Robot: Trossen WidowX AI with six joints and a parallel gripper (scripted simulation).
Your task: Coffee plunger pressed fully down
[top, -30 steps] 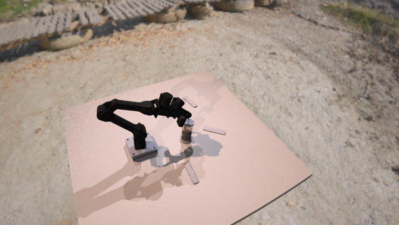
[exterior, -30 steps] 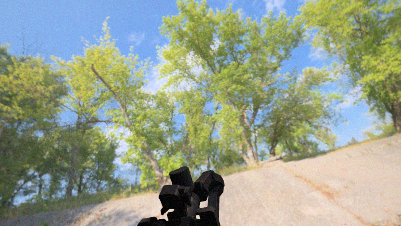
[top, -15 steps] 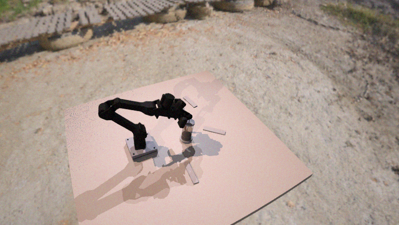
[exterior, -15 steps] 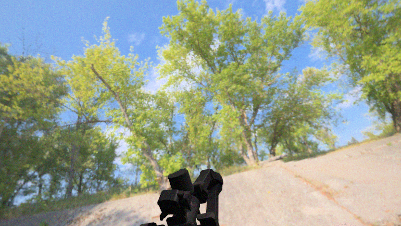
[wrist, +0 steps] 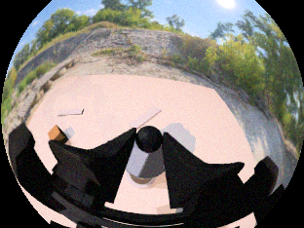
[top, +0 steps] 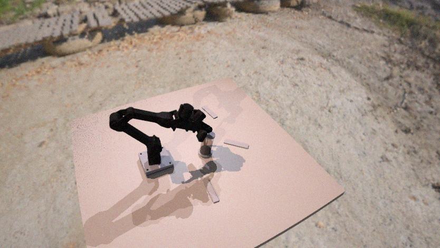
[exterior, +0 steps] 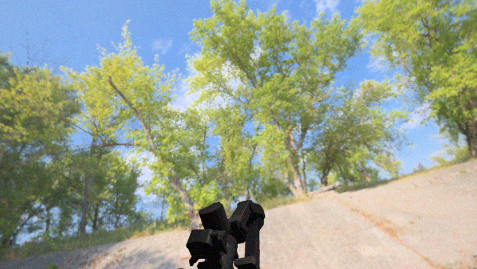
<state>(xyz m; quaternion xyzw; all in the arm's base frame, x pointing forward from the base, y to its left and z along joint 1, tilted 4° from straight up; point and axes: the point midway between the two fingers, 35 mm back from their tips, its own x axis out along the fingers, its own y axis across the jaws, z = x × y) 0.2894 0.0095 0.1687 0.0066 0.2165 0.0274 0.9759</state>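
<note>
Now: the coffee press 9 cm below my gripper tip, 2 cm behind it and 1 cm to the left of it.
</note>
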